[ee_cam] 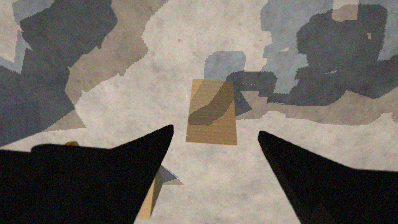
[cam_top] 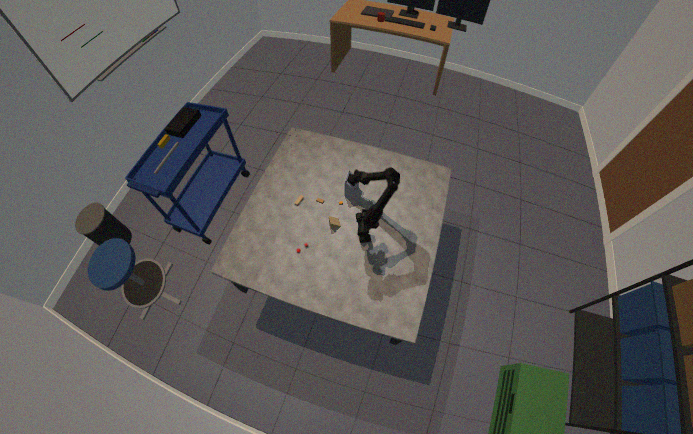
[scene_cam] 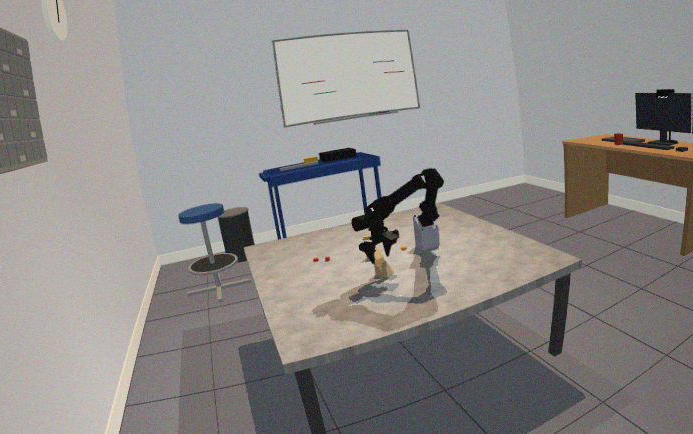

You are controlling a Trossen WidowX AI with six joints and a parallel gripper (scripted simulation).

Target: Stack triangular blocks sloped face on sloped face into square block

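The tan triangular block is 50 mm below my gripper tip. The rest, counted from my gripper tip: tan bar: 160 mm behind, 470 mm to the right, 60 mm below; orange thing: 220 mm behind, 190 mm to the right, 60 mm below.
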